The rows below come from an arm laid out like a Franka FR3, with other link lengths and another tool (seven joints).
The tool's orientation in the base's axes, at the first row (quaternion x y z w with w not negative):
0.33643, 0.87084, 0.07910, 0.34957
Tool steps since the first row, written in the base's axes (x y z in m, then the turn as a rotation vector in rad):
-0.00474, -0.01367, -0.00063, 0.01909, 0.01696, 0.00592
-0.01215, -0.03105, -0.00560, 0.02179, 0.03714, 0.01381
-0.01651, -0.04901, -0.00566, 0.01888, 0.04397, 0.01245
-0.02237, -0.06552, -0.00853, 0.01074, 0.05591, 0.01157
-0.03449, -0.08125, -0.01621, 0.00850, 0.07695, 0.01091
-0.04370, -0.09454, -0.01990, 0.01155, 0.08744, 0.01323
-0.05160, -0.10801, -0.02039, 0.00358, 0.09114, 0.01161
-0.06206, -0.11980, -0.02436, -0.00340, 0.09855, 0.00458
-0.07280, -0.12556, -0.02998, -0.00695, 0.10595, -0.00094
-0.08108, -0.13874, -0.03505, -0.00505, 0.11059, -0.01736
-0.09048, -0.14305, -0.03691, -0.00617, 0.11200, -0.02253
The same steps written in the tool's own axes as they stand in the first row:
-0.00591, -0.01315, -0.00134, -0.00252, 0.02525, 0.00659
-0.01037, -0.03217, -0.00086, 0.00461, 0.04498, 0.00055
-0.01955, -0.04817, -0.00195, 0.01129, 0.04813, -0.00104
-0.02544, -0.06492, -0.00209, 0.02374, 0.05257, -0.00694
-0.02484, -0.08619, -0.00287, 0.03878, 0.06715, -0.00998
-0.02644, -0.10257, -0.00493, 0.04261, 0.07762, -0.01070
-0.03062, -0.11719, -0.00849, 0.05010, 0.07560, -0.01514
-0.03044, -0.13320, -0.01131, 0.06245, 0.07491, -0.01526
-0.02533, -0.14538, -0.01369, 0.07214, 0.07660, -0.01423
-0.02658, -0.16170, -0.01412, 0.08323, 0.07502, -0.00122
-0.02334, -0.17066, -0.01854, 0.08760, 0.07357, 0.00174

